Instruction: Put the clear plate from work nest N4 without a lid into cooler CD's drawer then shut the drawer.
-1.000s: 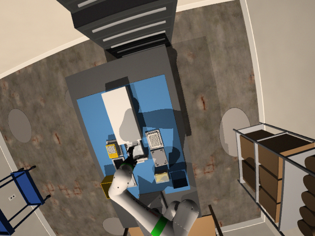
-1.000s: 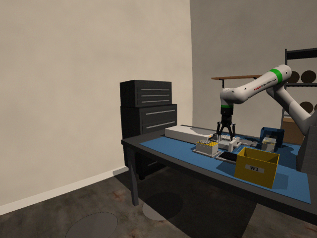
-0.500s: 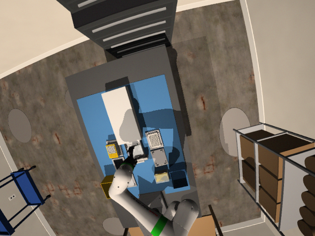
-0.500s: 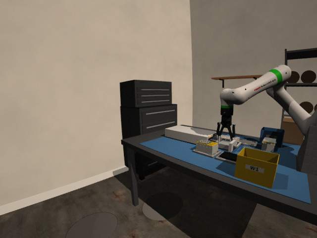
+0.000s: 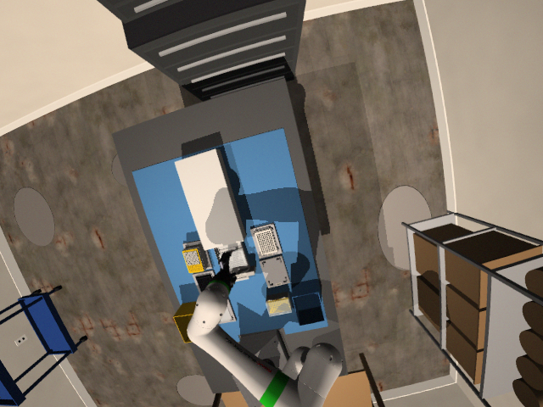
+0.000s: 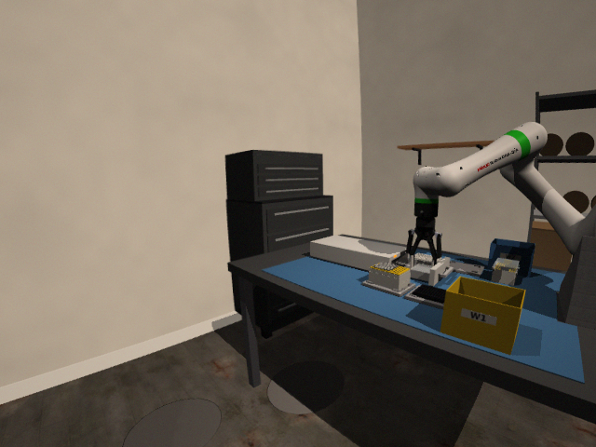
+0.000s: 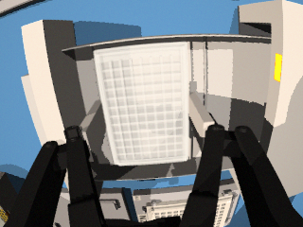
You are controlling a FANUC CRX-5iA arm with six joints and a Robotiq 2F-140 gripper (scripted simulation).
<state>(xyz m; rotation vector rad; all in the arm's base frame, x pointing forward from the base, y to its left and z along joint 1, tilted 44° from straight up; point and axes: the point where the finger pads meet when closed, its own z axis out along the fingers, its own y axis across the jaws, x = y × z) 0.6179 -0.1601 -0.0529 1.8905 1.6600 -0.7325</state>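
The clear plate is 2 cm below my hand. Also, from my hand: white well plate: 3 cm ahead, 19 cm to the right, 2 cm below; yellow tip box: 7 cm ahead, 17 cm to the left, 1 cm above; drawer: 3 cm ahead, 2 cm below.
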